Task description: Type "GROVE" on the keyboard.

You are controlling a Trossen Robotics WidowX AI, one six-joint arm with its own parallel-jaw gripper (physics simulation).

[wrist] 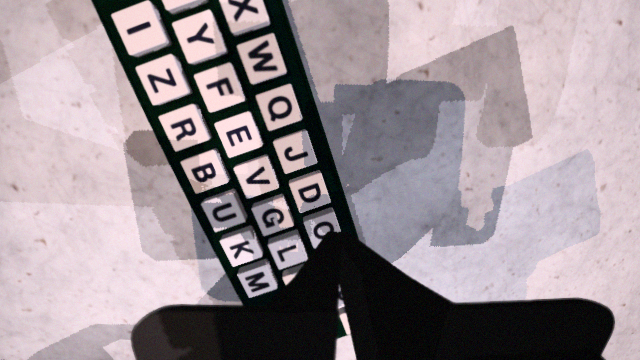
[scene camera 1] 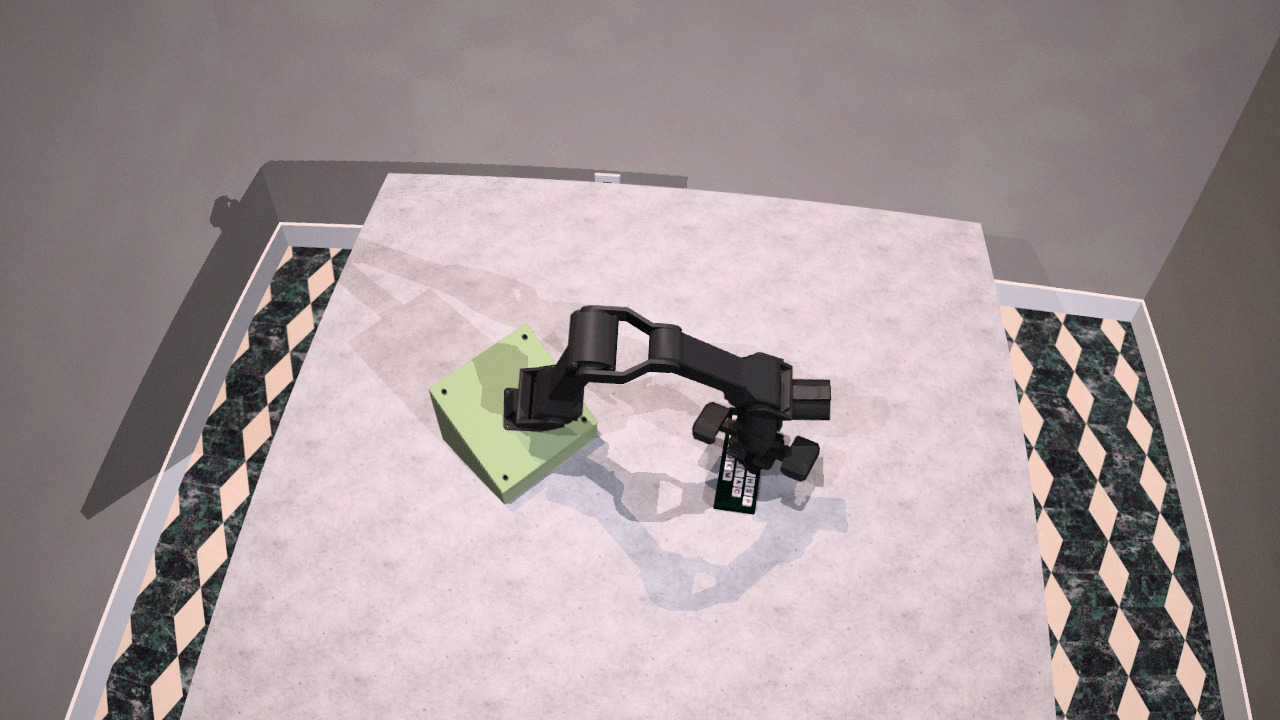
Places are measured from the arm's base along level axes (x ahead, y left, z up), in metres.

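Pixels of known places: gripper, between the fingertips: (wrist: 336, 241) (scene camera 1: 754, 471); arm's base, origin of its link: (scene camera 1: 524, 410).
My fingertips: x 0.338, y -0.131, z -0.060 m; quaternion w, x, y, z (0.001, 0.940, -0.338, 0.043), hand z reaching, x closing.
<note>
Ahead of a thing's pixels: the offset from my fingertips to its top centre. Level surfaces: height alone.
The dark green keyboard @[0.010 m back, 0.037 m left, 0.006 m down] (scene camera 1: 725, 496) (wrist: 326, 165) with white letter keys lies on the table, its near end showing below the arm in the scene view. My gripper (scene camera 1: 754, 465) (wrist: 336, 241) is shut and empty, pointing down over the keyboard. In the wrist view, its tips overlap the lower right part of the O key @[0.002 m back, 0.005 m left, 0.006 m down] (wrist: 322, 230); whether they touch it I cannot tell. The G key @[0.015 m back, 0.024 m left, 0.006 m down] (wrist: 271, 218), V key @[0.008 m back, 0.041 m left, 0.006 m down] (wrist: 256, 176), E key @[0.002 m back, 0.058 m left, 0.006 m down] (wrist: 238, 135) and R key @[0.016 m back, 0.073 m left, 0.006 m down] (wrist: 184, 128) are visible. The fingers hide some keys beyond L and O.
The arm's base stands on a green block (scene camera 1: 483, 438) left of the keyboard on the pale table @[0.022 m down] (scene camera 1: 537, 608). The arm arches from the block to the keyboard. Shadows of the arm fall across the table and several keys. A wall rises behind the table's far edge.
</note>
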